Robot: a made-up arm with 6 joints. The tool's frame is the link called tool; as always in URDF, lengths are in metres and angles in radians. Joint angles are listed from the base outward. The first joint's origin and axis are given. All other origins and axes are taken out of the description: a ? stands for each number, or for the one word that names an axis. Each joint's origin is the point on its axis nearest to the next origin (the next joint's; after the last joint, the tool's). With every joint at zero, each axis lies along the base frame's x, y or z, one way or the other. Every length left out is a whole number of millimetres.
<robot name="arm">
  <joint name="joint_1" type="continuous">
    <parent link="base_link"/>
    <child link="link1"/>
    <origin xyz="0 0 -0.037"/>
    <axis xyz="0 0 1"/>
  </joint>
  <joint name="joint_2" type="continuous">
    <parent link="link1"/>
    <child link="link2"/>
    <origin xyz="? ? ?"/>
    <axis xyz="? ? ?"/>
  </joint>
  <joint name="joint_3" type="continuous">
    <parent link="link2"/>
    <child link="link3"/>
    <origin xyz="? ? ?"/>
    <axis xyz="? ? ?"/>
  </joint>
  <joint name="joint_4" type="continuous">
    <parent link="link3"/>
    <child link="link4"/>
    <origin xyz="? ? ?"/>
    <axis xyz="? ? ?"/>
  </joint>
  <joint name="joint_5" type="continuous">
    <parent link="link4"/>
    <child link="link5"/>
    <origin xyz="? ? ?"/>
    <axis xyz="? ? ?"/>
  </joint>
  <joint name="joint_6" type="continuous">
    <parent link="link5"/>
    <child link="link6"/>
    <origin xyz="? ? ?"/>
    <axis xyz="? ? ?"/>
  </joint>
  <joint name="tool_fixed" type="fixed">
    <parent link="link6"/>
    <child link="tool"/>
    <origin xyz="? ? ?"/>
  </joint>
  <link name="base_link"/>
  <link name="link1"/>
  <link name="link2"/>
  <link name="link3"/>
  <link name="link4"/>
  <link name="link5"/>
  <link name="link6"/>
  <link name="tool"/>
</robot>
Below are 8 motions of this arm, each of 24 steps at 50 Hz.
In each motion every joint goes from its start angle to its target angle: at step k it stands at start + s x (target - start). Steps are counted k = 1, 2, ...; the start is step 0. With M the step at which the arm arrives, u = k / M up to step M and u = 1 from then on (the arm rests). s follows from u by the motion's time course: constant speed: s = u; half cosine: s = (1 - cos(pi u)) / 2; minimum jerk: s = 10 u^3 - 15 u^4 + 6 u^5.
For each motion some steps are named. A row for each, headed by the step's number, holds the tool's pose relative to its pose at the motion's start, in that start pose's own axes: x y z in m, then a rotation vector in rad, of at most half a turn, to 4 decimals.
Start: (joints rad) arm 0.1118 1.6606 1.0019 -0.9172 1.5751 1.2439
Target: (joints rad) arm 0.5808 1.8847 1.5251 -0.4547 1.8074 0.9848
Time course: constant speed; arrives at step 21
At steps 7, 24:
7: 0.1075 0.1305 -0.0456 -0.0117 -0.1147 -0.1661
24: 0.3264 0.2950 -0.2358 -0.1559 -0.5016 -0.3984

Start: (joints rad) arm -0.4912 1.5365 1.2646 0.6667 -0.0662 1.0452
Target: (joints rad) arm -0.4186 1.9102 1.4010 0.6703 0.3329 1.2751
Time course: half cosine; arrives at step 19
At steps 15, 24:
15: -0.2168 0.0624 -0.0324 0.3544 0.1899 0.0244
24: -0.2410 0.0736 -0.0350 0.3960 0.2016 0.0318

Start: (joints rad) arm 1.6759 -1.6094 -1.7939 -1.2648 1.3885 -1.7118
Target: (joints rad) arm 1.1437 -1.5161 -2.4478 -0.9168 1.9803 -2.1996
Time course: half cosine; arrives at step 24
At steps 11, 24:
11: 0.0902 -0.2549 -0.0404 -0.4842 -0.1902 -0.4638
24: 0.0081 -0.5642 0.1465 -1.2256 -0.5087 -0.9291

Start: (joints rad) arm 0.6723 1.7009 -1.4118 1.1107 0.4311 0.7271
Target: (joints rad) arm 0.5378 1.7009 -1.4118 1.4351 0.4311 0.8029
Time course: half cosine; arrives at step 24
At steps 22, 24:
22: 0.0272 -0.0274 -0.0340 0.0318 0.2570 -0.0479
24: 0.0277 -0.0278 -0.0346 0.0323 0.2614 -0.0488

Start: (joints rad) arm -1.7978 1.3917 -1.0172 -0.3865 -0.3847 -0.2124
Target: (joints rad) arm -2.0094 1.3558 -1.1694 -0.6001 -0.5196 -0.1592
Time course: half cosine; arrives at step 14
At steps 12, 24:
12: -0.0182 -0.0396 -0.0070 -0.0432 -0.3317 -0.1063
24: -0.0189 -0.0417 -0.0072 -0.0458 -0.3486 -0.1136

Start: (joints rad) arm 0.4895 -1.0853 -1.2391 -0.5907 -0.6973 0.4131
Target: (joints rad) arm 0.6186 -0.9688 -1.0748 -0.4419 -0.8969 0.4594
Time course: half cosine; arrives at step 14
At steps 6, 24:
6: -0.0042 0.0102 -0.0304 -0.0348 0.0855 -0.0435
24: -0.0189 0.0306 -0.0752 -0.0863 0.2257 -0.0888

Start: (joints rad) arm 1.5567 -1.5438 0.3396 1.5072 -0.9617 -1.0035
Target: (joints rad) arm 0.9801 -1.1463 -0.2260 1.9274 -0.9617 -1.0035
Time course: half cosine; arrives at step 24
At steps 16, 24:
16: -0.2472 -0.2056 0.1676 -0.0234 0.7199 0.3369
24: -0.3021 -0.2527 0.2576 0.0298 0.9726 0.4093

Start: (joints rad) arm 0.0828 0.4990 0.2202 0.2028 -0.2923 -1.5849
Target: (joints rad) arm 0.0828 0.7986 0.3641 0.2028 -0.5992 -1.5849
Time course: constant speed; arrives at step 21
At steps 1, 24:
1: -0.0024 0.0020 0.0001 -0.0027 0.0155 0.0164
24: -0.0511 0.0269 0.0225 -0.0131 0.3287 0.3602

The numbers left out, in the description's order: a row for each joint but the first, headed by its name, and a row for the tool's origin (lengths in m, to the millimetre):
joint_2: xyz 0.363 0.012 0, axis 0 1 0
joint_3: xyz -0.15 0 -0.024, axis 0 0 -1
joint_4: xyz -0.067 -0.482 0, axis 0 1 0
joint_5: xyz 0.016 0 0.06, axis 1 0 0
joint_6: xyz 0 0.263 0.064, axis 0 1 0
tool: xyz 0.118 0 -0.105

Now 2 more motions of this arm.
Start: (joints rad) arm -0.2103 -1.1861 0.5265 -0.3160 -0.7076 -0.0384
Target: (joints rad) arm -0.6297 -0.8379 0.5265 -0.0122 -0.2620 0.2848
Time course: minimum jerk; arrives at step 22
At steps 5, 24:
5: -0.0006 -0.0173 0.0056 -0.0067 0.0520 0.0211
24: -0.0062 -0.1830 0.1365 -0.0852 0.7507 0.0567

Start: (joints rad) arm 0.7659 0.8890 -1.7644 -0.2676 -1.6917 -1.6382
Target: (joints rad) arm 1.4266 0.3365 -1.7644 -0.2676 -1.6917 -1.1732
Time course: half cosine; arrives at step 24
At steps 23, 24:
23: -0.0305 0.1168 -0.2810 0.3390 -0.2421 0.3412
24: -0.0301 0.1176 -0.2823 0.3395 -0.2436 0.3427

